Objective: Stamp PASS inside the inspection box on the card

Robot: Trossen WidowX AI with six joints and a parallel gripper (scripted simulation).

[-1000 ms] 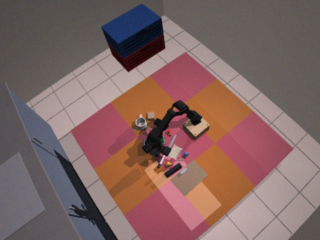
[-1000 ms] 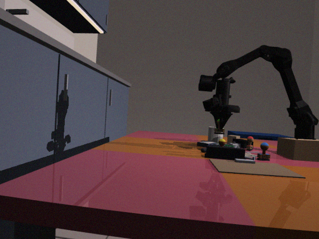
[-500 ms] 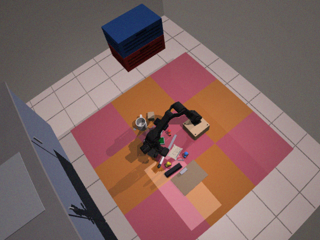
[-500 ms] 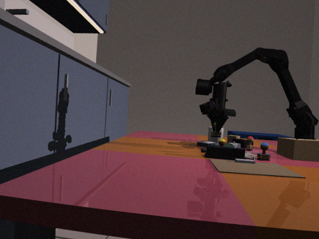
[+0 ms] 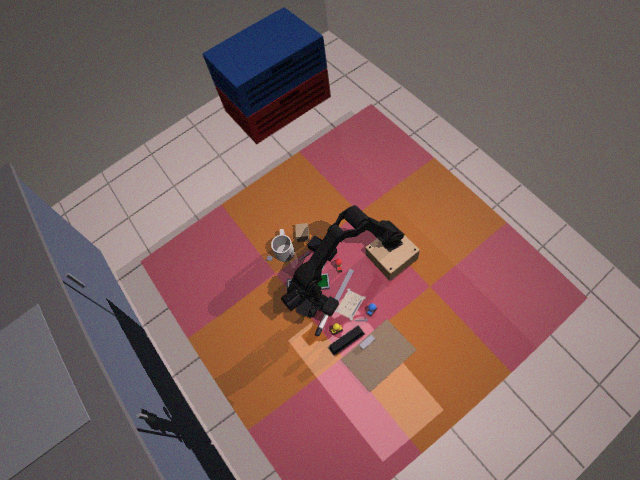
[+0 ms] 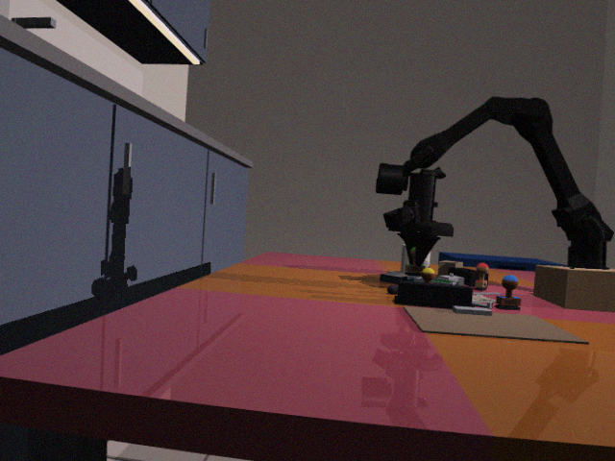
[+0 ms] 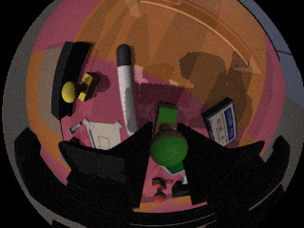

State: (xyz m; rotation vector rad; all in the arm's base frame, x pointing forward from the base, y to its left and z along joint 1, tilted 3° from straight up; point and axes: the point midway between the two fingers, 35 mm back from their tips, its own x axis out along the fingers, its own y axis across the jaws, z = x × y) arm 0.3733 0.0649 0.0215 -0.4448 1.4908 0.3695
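Now: gripper tip right at the green-knobbed stamp. Also, from my gripper tip: yellow-knobbed stamp: 110 mm to the left, 40 mm below, 30 mm behind; then marker: 60 mm to the left, 50 mm below, 10 mm ahead; then green ink pad: 90 mm to the right, 50 mm below, 50 mm behind.
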